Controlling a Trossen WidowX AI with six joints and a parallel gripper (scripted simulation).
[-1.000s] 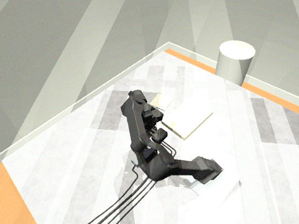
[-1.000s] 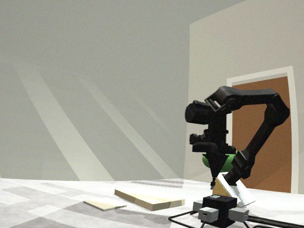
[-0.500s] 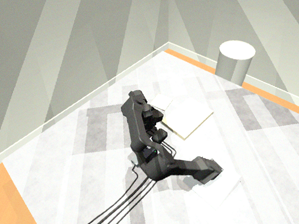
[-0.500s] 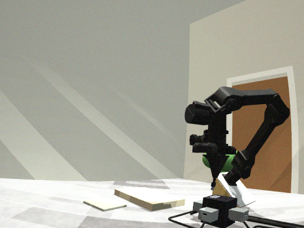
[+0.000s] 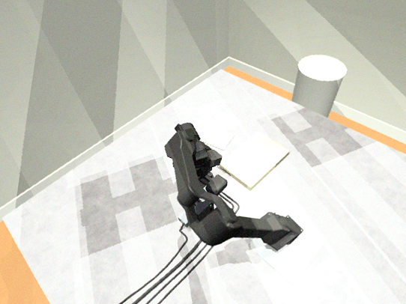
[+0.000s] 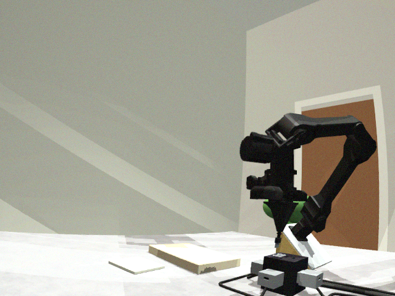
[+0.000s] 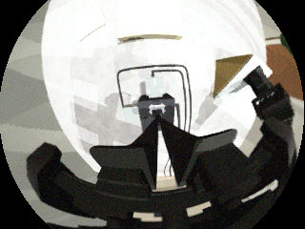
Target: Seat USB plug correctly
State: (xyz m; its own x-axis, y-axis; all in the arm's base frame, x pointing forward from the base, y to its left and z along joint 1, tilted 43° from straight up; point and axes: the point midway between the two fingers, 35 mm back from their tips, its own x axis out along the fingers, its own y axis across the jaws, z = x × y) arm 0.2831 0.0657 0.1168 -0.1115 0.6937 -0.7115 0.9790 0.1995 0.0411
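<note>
My gripper tip is now 20 mm above the black USB plug. Round my gripper tip: white tile: 230 mm ahead, 270 mm to the right, 130 mm below; then cream board: 30 mm ahead, 300 mm to the right, 120 mm below.
</note>
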